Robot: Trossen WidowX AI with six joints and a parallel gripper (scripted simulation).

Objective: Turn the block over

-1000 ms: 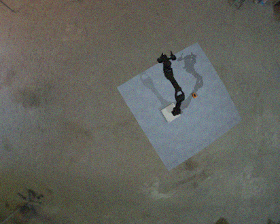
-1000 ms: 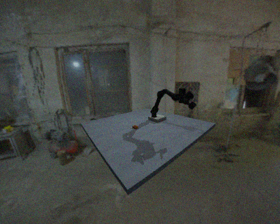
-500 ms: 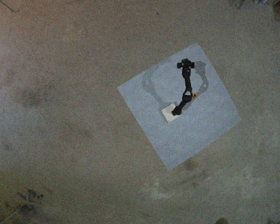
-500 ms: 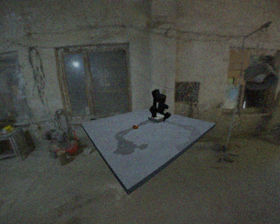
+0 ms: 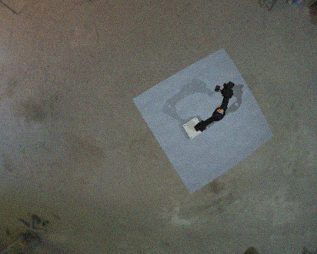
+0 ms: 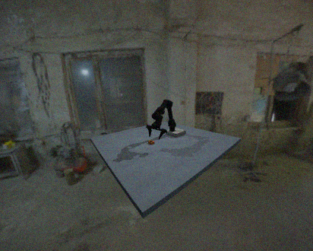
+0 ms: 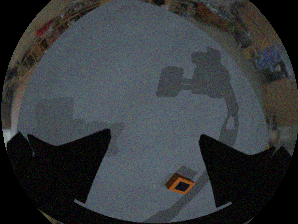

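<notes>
My gripper tip is now 15 cm to the left of the orange block, 10 cm above it and 8 cm past it.
</notes>
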